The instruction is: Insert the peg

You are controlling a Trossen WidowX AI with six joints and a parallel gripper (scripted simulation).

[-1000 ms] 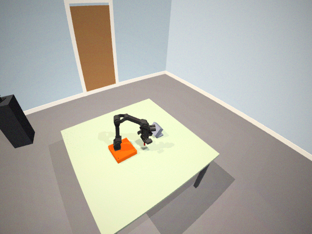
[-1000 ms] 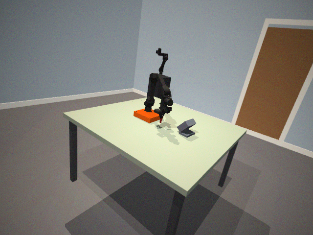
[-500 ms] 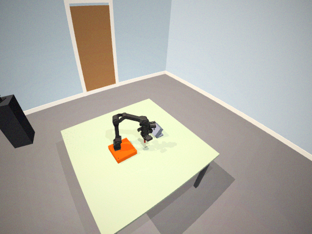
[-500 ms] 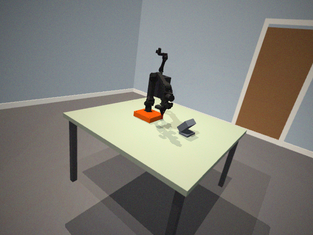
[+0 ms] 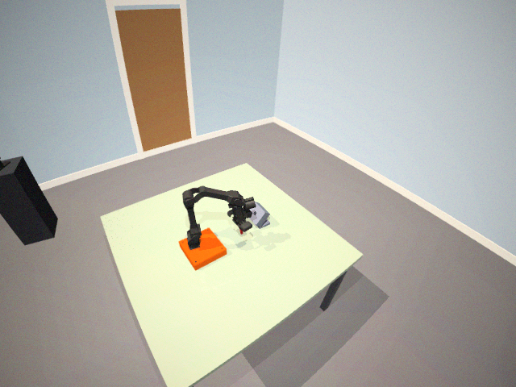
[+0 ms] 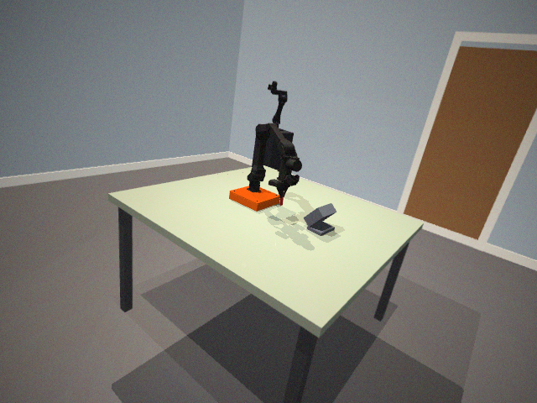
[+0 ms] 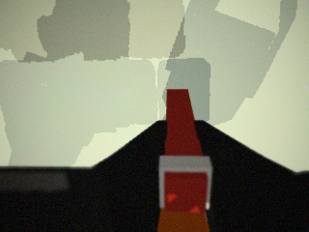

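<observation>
Now: gripper tip 170 mm short of the grey sloped panel, 120 mm to the right of it and 40 mm above it. The rest, counted from my gripper tip: red square peg (20 mm above).
</observation>
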